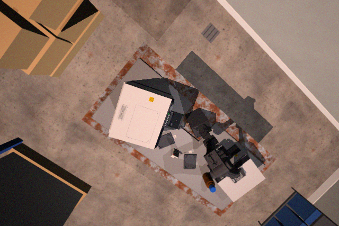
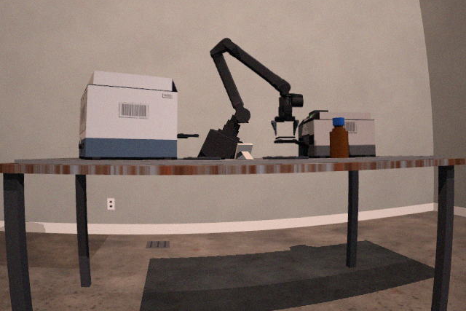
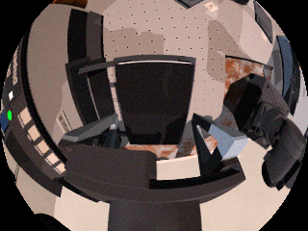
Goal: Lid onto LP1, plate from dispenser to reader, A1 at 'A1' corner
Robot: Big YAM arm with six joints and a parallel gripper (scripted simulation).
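Right now my hand is 2 cm above the plate lid. From my hand the other things lie so: brown capped bottle: 27 cm ahead, 19 cm to the left, 1 cm below; then white well plate: 3 cm below.
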